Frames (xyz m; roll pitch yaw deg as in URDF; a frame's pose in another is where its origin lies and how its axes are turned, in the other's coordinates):
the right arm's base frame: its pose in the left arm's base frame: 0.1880 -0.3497 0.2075 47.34 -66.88 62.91
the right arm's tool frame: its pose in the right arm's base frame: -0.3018 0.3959 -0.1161 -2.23 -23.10 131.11
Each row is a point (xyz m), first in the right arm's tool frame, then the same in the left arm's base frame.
Working: the right arm's tool frame: its pose in the left arm's base frame: -0.2698 -0.4681 0.0134 -68.04 14.58 -127.88

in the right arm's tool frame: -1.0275 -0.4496 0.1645
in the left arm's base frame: 0.2545 0.2313 0.7351
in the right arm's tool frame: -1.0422 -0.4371 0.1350
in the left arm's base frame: 0.2488 0.2610 0.7169
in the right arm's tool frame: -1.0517 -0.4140 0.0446
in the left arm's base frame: 0.2036 0.3254 0.6658
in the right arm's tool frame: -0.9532 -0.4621 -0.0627
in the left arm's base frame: 0.0516 0.3214 0.6454
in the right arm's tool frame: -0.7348 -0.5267 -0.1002
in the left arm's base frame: -0.1317 0.1816 0.6348
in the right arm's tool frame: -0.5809 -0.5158 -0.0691
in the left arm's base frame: -0.1974 0.0435 0.5975
